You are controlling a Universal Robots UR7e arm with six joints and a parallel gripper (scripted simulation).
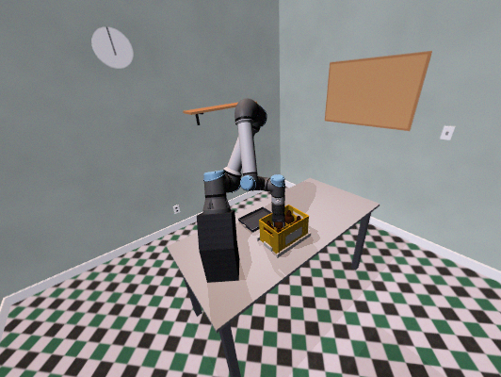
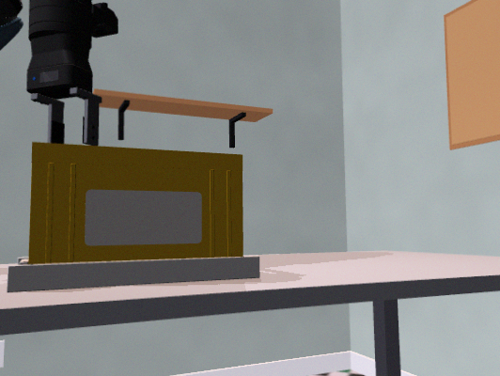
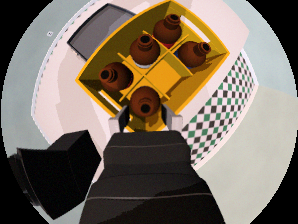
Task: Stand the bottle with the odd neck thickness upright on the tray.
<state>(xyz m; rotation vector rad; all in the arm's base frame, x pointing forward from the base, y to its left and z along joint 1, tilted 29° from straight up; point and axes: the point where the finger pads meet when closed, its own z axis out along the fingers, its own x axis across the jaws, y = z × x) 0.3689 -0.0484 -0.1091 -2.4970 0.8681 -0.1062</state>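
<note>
Right now my hand is 11 cm above the crate, 8 cm short of it and 6 cm to the right of it. Round my hand: dark tray 34 cm to the left, 19 cm below, 3 cm ahead; brown bottle 16 cm ahead, 12 cm to the left, 11 cm below.
</note>
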